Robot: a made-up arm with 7 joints. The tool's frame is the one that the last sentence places.
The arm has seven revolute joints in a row. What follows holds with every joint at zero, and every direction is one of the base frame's. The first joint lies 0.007 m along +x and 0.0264 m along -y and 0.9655 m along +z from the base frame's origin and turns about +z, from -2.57 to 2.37 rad. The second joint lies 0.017 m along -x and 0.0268 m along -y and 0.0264 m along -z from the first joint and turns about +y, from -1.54 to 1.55 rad. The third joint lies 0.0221 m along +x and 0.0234 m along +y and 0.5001 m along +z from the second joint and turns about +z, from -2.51 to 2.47 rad. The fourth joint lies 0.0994 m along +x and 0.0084 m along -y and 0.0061 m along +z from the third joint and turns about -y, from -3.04 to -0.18 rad. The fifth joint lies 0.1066 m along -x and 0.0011 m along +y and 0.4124 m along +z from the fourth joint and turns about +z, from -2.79 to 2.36 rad. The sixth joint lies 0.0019 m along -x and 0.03 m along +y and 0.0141 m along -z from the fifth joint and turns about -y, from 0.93 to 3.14 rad. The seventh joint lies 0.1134 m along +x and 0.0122 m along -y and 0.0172 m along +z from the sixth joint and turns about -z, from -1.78 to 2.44 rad. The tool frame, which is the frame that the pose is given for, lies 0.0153 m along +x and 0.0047 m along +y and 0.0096 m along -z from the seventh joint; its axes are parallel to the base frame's.
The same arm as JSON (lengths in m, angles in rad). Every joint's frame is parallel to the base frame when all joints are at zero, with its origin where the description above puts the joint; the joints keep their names.
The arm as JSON. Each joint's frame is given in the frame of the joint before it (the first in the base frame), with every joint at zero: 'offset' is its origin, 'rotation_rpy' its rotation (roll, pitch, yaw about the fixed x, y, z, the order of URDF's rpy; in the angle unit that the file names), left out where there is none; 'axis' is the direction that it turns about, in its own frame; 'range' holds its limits. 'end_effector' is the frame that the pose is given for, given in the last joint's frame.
{"length_unit": "m", "angle_unit": "rad", "chain": [
  {"id": "joint 1", "offset": [0.007, -0.0264, 0.9655], "axis": "+z", "range": [-2.57, 2.37]},
  {"id": "joint 2", "offset": [-0.017, -0.0268, -0.0264], "axis": "+y", "range": [-1.54, 1.55]},
  {"id": "joint 3", "offset": [0.0221, 0.0234, 0.5001], "axis": "+z", "range": [-2.51, 2.47]},
  {"id": "joint 4", "offset": [0.0994, -0.0084, 0.0061], "axis": "-y", "range": [-3.04, -0.18]},
  {"id": "joint 5", "offset": [-0.1066, 0.0011, 0.4124], "axis": "+z", "range": [-2.79, 2.36]},
  {"id": "joint 6", "offset": [-0.0019, 0.03, -0.0141], "axis": "-y", "range": [0.93, 3.14]},
  {"id": "joint 7", "offset": [0.1134, -0.0122, 0.0172], "axis": "-z", "range": [-1.78, 2.44]}
], "end_effector": {"offset": [0.0153, 0.0047, -0.0096]}}

